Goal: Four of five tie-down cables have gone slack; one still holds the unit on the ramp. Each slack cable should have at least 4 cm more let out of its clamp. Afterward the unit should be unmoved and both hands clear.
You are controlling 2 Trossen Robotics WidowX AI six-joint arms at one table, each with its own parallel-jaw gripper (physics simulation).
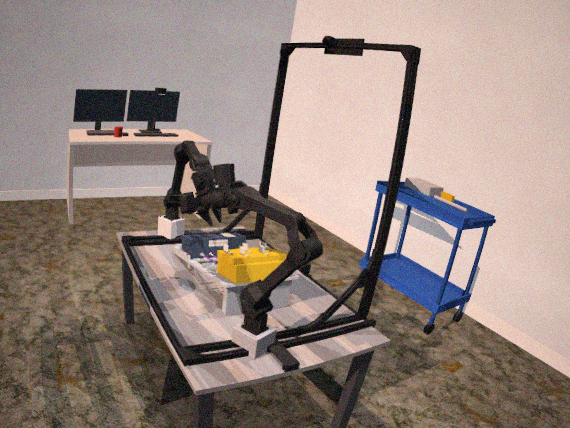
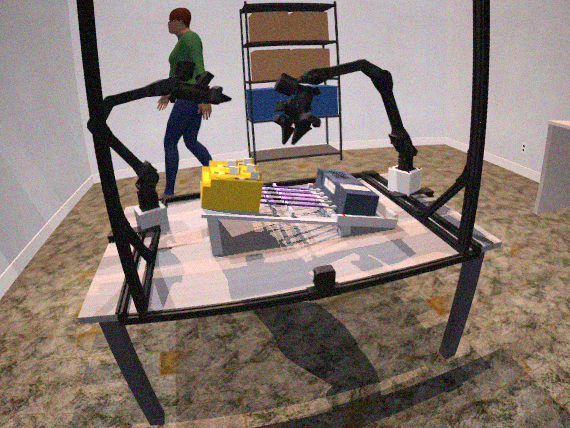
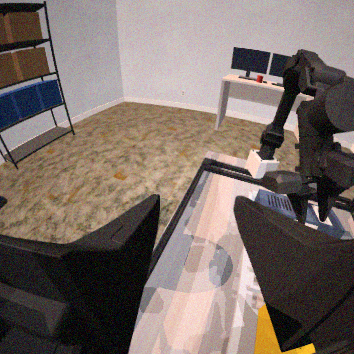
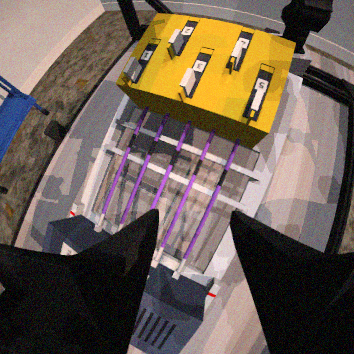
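The yellow clamp block (image 1: 245,267) (image 2: 231,196) (image 4: 220,100) stands at the high end of the white ramp (image 2: 285,218), with five numbered levers on top. Levers 1 (image 4: 133,69), 2 (image 4: 176,44) and 3 (image 4: 188,81) show broad plates; levers 4 (image 4: 237,54) and 5 (image 4: 256,102) look narrow. Several purple cables (image 4: 202,230) run to the dark blue unit (image 2: 359,201) (image 4: 175,295) lower on the ramp; which are slack I cannot tell. My right gripper (image 2: 293,142) (image 4: 194,216) is open, empty, high above the cables. My left gripper (image 2: 227,98) (image 3: 197,201) is open, empty, high above the block.
A black frame (image 1: 400,145) (image 2: 480,125) rises from the table's edge. A small black box (image 2: 324,278) sits on the near rail. A blue cart (image 1: 425,285), a desk (image 1: 135,137), a shelf rack (image 2: 243,65) and a walking person (image 2: 187,52) are beyond the table.
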